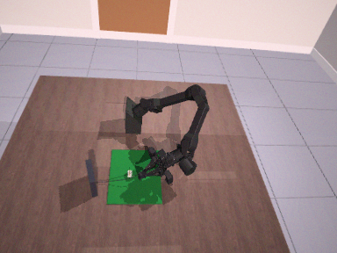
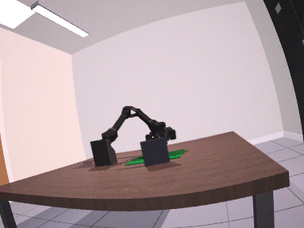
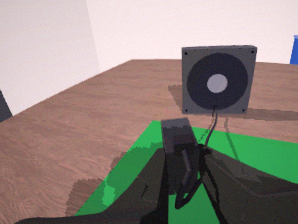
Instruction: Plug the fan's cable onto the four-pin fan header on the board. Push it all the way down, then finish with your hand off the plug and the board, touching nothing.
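Right now the green board is 10 cm below my gripper tip, 6 cm behind it and 3 cm to the right of it. Also, from my gripper tip: dark fan plug: 1 cm below; then white four-pin fan header: 9 cm below, 6 cm behind, 5 cm to the right; then dark fan: 21 cm to the right, 3 cm below, 3 cm behind.
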